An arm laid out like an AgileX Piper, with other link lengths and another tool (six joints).
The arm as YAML. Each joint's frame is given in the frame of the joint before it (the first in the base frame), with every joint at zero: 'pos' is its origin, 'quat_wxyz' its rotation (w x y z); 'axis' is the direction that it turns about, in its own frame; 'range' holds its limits. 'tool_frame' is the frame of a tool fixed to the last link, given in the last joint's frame.
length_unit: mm
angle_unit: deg
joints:
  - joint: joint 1
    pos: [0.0, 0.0, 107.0]
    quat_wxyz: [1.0, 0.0, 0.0, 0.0]
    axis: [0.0, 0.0, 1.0]
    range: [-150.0, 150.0]
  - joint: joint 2
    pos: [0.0, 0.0, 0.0]
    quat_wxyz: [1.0, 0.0, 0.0, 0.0]
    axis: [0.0, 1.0, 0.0]
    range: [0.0, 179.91]
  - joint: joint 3
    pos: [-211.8, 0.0, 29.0]
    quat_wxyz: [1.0, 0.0, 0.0, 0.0]
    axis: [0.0, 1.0, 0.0]
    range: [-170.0, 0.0]
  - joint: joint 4
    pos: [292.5, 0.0, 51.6]
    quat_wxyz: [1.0, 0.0, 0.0, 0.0]
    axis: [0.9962, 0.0, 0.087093]
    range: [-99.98, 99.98]
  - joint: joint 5
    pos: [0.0, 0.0, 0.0]
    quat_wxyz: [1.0, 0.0, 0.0, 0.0]
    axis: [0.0, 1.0, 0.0]
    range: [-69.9, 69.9]
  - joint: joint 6
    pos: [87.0, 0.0, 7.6]
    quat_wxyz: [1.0, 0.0, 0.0, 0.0]
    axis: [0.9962, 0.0, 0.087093]
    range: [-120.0, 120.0]
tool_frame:
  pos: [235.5, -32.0, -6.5]
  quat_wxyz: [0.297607, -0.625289, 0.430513, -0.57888]
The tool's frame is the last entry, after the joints.
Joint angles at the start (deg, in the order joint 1, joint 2, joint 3, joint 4, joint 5, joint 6):
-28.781 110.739 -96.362 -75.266 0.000 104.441
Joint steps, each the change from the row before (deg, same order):
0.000 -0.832 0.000 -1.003 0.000 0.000
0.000 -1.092 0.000 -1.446 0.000 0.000
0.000 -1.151 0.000 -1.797 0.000 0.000
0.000 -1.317 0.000 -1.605 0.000 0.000
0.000 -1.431 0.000 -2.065 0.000 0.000
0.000 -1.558 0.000 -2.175 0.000 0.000
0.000 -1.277 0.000 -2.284 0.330 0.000
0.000 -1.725 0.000 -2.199 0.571 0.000
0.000 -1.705 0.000 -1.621 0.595 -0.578
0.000 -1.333 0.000 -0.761 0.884 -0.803
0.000 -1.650 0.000 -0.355 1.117 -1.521
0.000 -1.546 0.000 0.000 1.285 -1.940
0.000 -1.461 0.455 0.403 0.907 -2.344
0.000 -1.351 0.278 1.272 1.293 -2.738
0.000 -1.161 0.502 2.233 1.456 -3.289
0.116 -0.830 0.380 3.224 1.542 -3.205
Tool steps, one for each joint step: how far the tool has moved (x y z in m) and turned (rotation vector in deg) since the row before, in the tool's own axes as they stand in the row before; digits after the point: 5 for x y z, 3 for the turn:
0.00047 -0.00910 -0.00547 0.832 0.260 -0.969
0.00094 -0.01197 -0.00722 1.092 0.399 -1.390
0.00152 -0.01269 -0.00765 1.150 0.525 -1.719
0.00193 -0.01436 -0.00874 1.314 0.517 -1.522
0.00278 -0.01565 -0.00955 1.424 0.692 -1.951
0.00365 -0.01693 -0.01041 1.544 0.789 -2.038
0.00572 -0.01357 -0.00858 1.186 1.138 -2.050
0.00867 -0.01779 -0.01161 1.575 1.480 -1.850
0.00958 -0.01740 -0.01146 1.541 1.557 -1.811
0.01030 -0.01277 -0.00891 1.081 1.601 -1.130
0.01338 -0.01535 -0.01101 1.282 2.015 -1.297
0.01453 -0.01353 -0.01024 1.064 2.181 -1.289
0.01094 -0.00835 -0.00821 0.591 1.670 -1.455
0.01296 -0.00702 -0.00778 0.360 1.879 -0.882
0.01134 -0.00129 -0.00567 -0.297 1.677 -0.557
0.00790 0.00224 -0.00369 -0.739 1.134 0.388

